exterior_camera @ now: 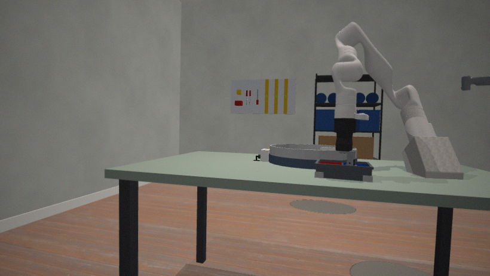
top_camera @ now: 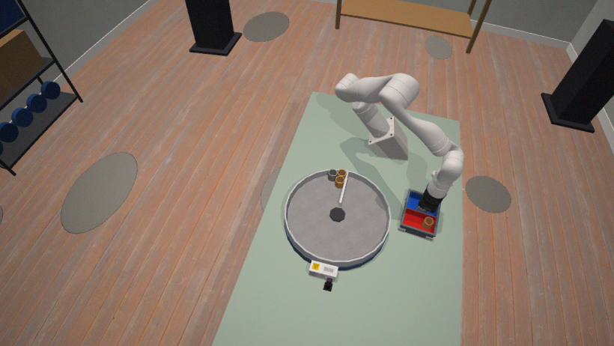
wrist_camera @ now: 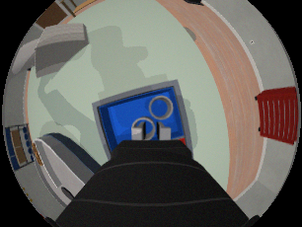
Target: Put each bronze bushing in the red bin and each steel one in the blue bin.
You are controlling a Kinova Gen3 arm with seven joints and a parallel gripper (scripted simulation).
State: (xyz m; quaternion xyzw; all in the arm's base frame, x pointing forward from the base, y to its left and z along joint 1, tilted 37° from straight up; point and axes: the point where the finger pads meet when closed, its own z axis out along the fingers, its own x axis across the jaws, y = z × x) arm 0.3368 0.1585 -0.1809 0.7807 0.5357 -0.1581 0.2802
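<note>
The two-part bin lies 2 cm ahead of my hand, 2 cm to the right of it and 2 cm below it. From my hand the other things lie so: grey turntable 12 cm ahead, 36 cm to the right.
</note>
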